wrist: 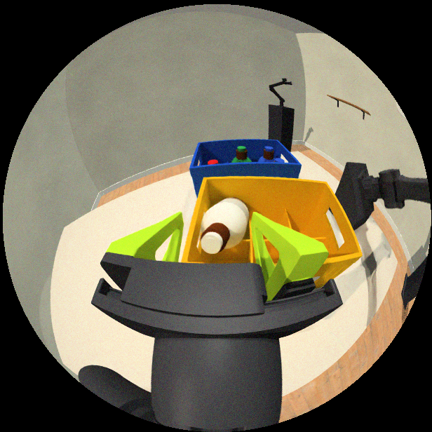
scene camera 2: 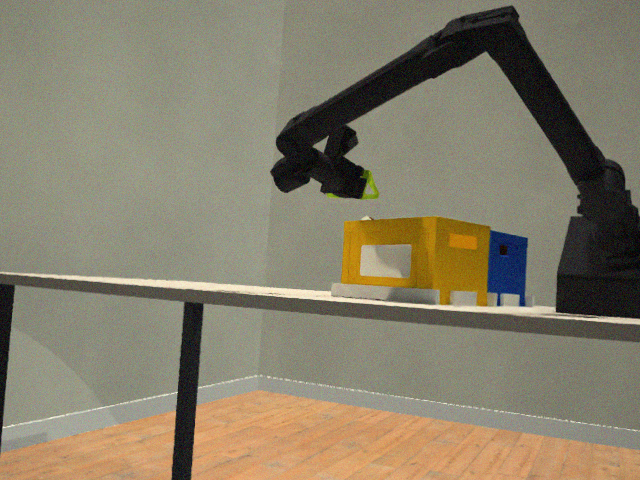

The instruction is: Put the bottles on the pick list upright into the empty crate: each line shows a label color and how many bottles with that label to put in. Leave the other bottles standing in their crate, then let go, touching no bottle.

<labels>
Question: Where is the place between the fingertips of my gripper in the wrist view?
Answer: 216,217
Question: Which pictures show my gripper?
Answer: The wrist view and scene camera 2: all of them.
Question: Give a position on a white bottle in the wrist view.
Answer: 223,225
</labels>
